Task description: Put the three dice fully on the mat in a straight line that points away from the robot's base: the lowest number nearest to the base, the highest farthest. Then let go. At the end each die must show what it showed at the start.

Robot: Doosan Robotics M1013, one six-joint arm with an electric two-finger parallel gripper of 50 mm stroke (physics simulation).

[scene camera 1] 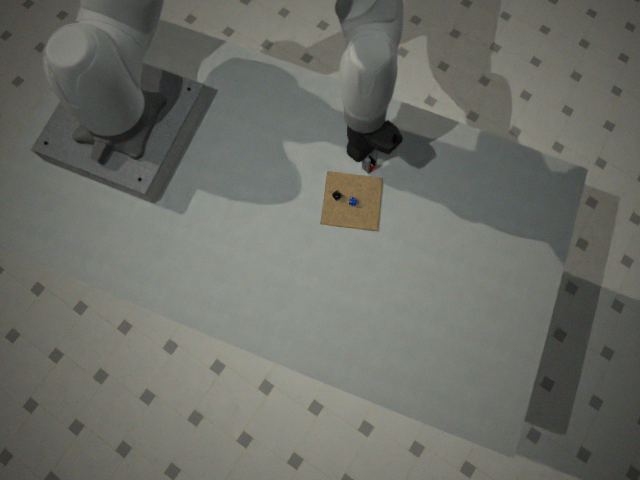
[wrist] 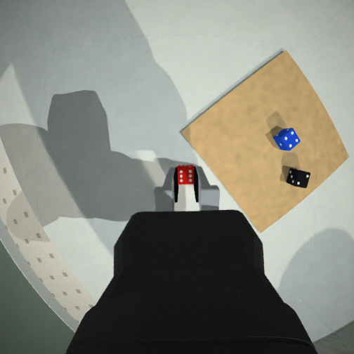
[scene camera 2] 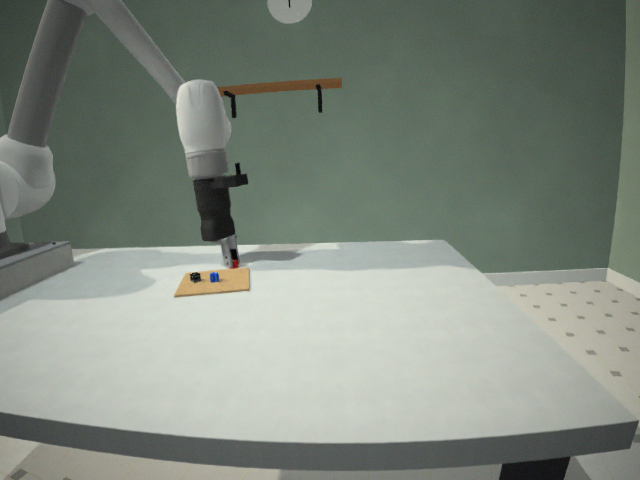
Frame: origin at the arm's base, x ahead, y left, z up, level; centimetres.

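Seen in the pictures: gripper, between the fingertips: (scene camera 1: 368, 166) (scene camera 2: 232, 265); arm's base, origin of its link: (scene camera 1: 121, 119).
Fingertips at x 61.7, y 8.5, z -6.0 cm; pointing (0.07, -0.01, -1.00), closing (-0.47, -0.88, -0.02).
Offsets run from my fingertips to a thing's middle. Level surfaces: height alone.
My gripper (scene camera 1: 369, 164) (scene camera 2: 231, 261) (wrist: 185, 177) is shut on the red die @(dz +0.3, dx +0.3, dy -0.2 cm) (scene camera 1: 372, 166) (scene camera 2: 235, 264) (wrist: 185, 175), low at the table beside the mat; whether the die touches the table I cannot tell. The red die shows six pips in the wrist view. The tan mat @(dz -0.3, dx -1.7, dy -9.9 cm) (scene camera 1: 356, 222) (scene camera 2: 232, 287) (wrist: 235, 115) bears the other two dice. The black die @(dz +0.7, dx -5.6, dy -10.0 cm) (scene camera 1: 337, 195) (scene camera 2: 194, 277) (wrist: 299, 178) is nearer the base. The blue die @(dz +0.7, dx -1.4, dy -10.4 cm) (scene camera 1: 352, 201) (scene camera 2: 214, 277) (wrist: 287, 139) lies beside it, farther from the base, with a gap between them. Their top numbers are too small to tell surely.
The robot's base plate (scene camera 1: 170, 139) (scene camera 2: 41, 263) stands at one end of the pale table @(dz -0.5 cm) (scene camera 1: 289, 289) (scene camera 2: 330, 356). Arm shadows fall across the table. A wooden shelf (scene camera 2: 279, 86) hangs on the wall behind.
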